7 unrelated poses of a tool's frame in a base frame.
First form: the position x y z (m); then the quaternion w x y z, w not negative.
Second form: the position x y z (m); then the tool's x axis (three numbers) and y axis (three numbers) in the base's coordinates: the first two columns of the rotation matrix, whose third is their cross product. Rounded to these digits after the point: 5 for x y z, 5 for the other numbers.
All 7 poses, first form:
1: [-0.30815, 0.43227, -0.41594, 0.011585, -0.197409, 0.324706, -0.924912]
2: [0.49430, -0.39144, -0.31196, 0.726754, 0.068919, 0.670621, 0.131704]
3: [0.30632, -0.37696, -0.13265, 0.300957, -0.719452, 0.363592, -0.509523]
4: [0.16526, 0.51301, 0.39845, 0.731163, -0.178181, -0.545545, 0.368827]
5: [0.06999, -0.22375, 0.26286, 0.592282, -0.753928, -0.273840, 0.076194]
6: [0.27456, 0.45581, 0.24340, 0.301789, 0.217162, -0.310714, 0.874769]
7: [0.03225, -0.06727, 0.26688, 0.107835, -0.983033, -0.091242, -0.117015]
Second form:
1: [-0.30815, 0.43227, -0.41594, -0.92179, -0.14963, 0.35765, -0.10677, -0.78886, -0.60522]
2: [0.49430, -0.39144, -0.31196, 0.06584, 0.28387, -0.95660, -0.09900, 0.95581, 0.27682]
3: [0.30632, -0.37696, -0.13265, 0.21637, -0.82986, 0.51430, -0.21649, -0.55445, -0.80357]
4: [0.16526, 0.51301, 0.39845, 0.13270, 0.73376, 0.66633, -0.34493, 0.66444, -0.66298]
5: [0.06999, -0.22375, 0.26286, 0.83841, 0.50317, 0.20949, 0.32265, -0.14843, -0.93481]
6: [0.27456, 0.45581, 0.24340, -0.72353, 0.39304, 0.56747, -0.66294, -0.62476, -0.41253]
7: [0.03225, -0.06727, 0.26688, 0.95596, 0.15415, 0.24974, 0.20462, -0.96009, -0.19066]
